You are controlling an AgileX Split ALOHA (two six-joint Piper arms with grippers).
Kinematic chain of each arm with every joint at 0, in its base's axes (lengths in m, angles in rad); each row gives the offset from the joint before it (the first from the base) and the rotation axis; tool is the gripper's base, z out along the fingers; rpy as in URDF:
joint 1: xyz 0 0 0.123 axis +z
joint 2: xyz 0 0 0 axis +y
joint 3: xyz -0.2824 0 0.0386 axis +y
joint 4: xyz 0.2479 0 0.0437 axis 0.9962 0 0.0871
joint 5: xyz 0 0 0 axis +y
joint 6: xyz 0.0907 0 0.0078 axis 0.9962 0 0.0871
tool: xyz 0 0 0 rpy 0 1.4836 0
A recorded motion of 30 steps. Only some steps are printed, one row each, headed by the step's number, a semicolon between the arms.
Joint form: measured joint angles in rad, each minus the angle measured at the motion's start. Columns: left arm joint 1, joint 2, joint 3, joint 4, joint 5, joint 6; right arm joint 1, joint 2, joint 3, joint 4, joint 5, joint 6.
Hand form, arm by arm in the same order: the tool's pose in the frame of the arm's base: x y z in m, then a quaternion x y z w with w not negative. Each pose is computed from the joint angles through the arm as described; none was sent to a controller.
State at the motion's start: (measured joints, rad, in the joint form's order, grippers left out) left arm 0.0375 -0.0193 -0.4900 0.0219 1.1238 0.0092; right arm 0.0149 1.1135 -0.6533 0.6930 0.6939 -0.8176
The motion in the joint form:
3: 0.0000 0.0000 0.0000 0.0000 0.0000 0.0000; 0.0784 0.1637 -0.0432 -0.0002 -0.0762 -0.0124
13: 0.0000 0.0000 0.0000 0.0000 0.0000 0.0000; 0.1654 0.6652 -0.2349 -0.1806 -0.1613 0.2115
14: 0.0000 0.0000 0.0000 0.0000 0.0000 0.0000; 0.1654 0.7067 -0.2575 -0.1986 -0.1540 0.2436
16: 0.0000 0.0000 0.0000 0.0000 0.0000 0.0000; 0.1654 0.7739 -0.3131 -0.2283 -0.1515 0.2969
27: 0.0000 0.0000 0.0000 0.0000 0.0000 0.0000; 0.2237 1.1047 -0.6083 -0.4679 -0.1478 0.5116
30: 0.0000 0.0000 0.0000 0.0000 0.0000 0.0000; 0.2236 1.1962 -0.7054 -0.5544 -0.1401 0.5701
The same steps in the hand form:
3: -0.0094 0.0014 0.2693 -0.01308 0.86680 0.02255 0.49797; 0.2283 0.0553 0.2341 -0.20677 0.92009 0.16029 0.29152
13: -0.0094 0.0014 0.2693 -0.01308 0.86680 0.02255 0.49797; 0.3022 0.0782 0.1417 -0.18176 0.96467 0.12595 0.14320
14: -0.0094 0.0014 0.2693 -0.01308 0.86680 0.02255 0.49797; 0.3076 0.0787 0.1331 -0.17324 0.96860 0.12437 0.12778
16: -0.0094 0.0014 0.2693 -0.01308 0.86680 0.02255 0.49797; 0.3214 0.0800 0.1224 -0.15906 0.97307 0.11946 0.11645
27: -0.0094 0.0014 0.2693 -0.01308 0.86680 0.02255 0.49797; 0.3809 0.1035 0.0584 -0.17864 0.97870 0.06296 0.07924
30: -0.0094 0.0014 0.2693 -0.01308 0.86680 0.02255 0.49797; 0.3992 0.1039 0.0397 -0.18504 0.97891 0.04047 0.07652

